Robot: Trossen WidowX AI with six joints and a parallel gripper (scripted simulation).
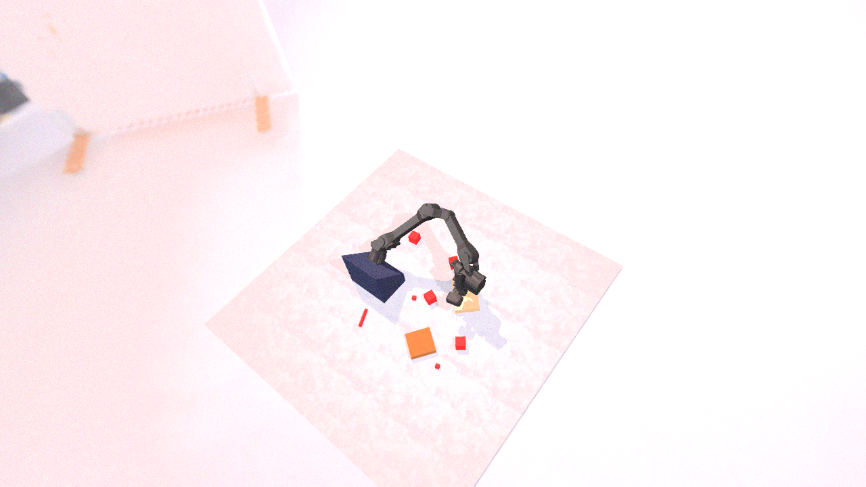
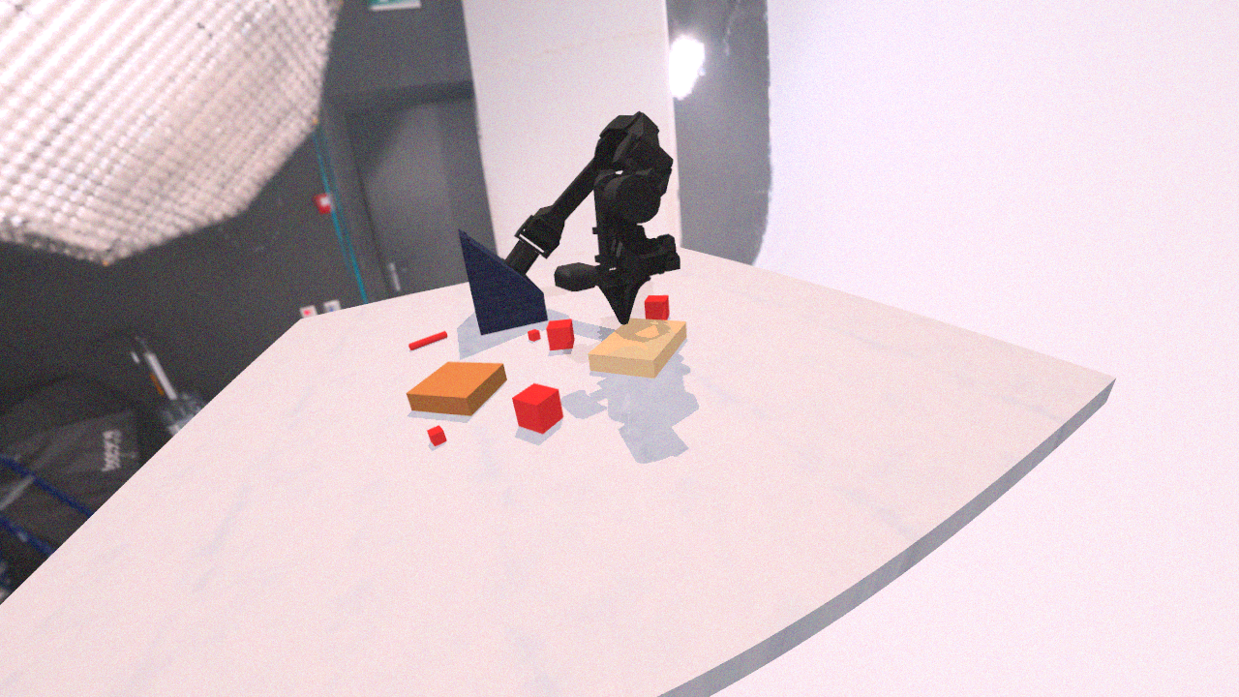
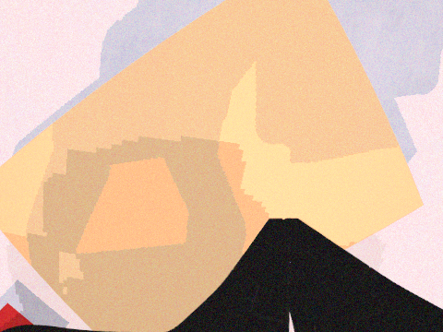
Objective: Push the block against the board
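Now: gripper tip 5 cm above the tan board, 3 cm to the right of it and 1 cm past it. From my gripper tip the other things lie so: orange square block: 26 cm to the right, 5 cm below, 2 cm behind; red stick: 31 cm to the right, 30 cm behind, 5 cm below.
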